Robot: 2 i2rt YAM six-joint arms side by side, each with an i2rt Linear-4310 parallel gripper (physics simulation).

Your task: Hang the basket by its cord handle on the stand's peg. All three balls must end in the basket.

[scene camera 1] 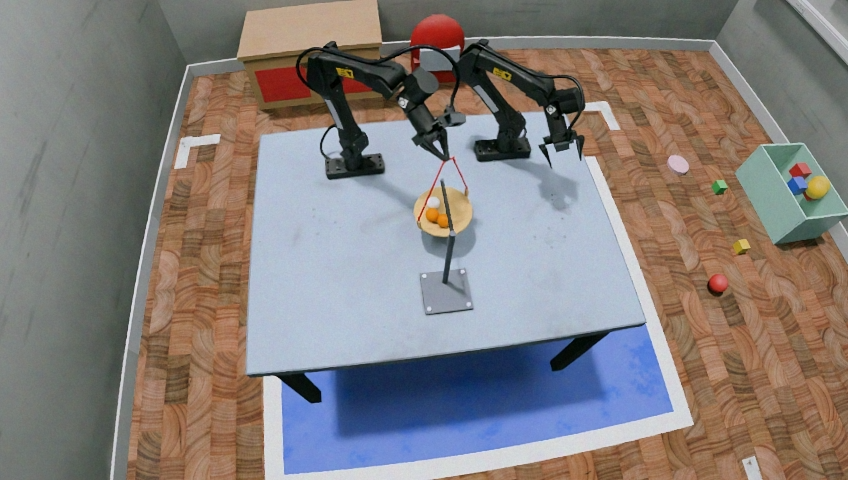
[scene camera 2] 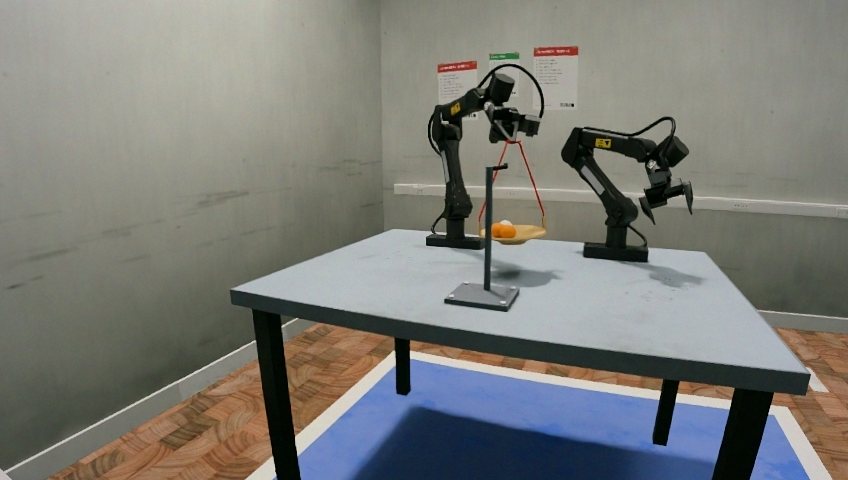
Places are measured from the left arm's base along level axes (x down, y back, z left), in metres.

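Pixels of known places: left gripper, fingertip midpoint: (scene camera 1: 566, 164) (scene camera 2: 672, 218); right gripper, fingertip midpoint: (scene camera 1: 447, 161) (scene camera 2: 512, 142); left arm's base, link origin: (scene camera 1: 503, 147) (scene camera 2: 615, 249); right arm's base, link origin: (scene camera 1: 354, 165) (scene camera 2: 455, 240).
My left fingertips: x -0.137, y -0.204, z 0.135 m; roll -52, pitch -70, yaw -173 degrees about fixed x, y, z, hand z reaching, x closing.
Ahead of a thing's pixels: the offset from my left fingertips to its middle. "*": to the spot under its first point. Level surfaces: height alone.
The shallow yellow basket @[dx +0.045, dy -0.098, dz -0.410 m] (scene camera 1: 458, 205) (scene camera 2: 526, 232) hangs level above the table by its red cord handle @[* dx -0.101, dy -0.075, dz -0.367 m] (scene camera 1: 460, 172) (scene camera 2: 531, 177). Two orange balls @[dx +0.044, dy -0.110, dz -0.445 m] (scene camera 1: 432, 214) @[dx +0.043, dy -0.135, dz -0.413 m] (scene camera 2: 507, 230) and a white ball @[dx +0.042, dy -0.071, dz -0.435 m] (scene camera 1: 433, 202) (scene camera 2: 505, 223) lie together in it. My right gripper (scene camera 1: 445, 158) (scene camera 2: 512, 139) is shut on the top of the taut cord, higher than the peg. The dark stand (scene camera 1: 449, 255) (scene camera 2: 487, 237) is upright, with its peg @[* dx -0.128, dy -0.196, dz -0.428 m] (scene camera 1: 446, 205) (scene camera 2: 500, 167) bare; in scene camera 1 the peg overlaps the basket. My left gripper (scene camera 1: 564, 159) (scene camera 2: 669, 212) is open and empty, off to the right.
The stand's square base @[* dx +0.152, dy -0.336, dz -0.467 m] (scene camera 1: 434, 300) (scene camera 2: 473, 294) rests on the blue-grey table @[dx +0.164 m] (scene camera 1: 333, 309) (scene camera 2: 624, 321). Both arms are mounted at the table's back edge. On the floor at the right are a green bin (scene camera 1: 779, 217), a red ball (scene camera 1: 718, 283) and small blocks.
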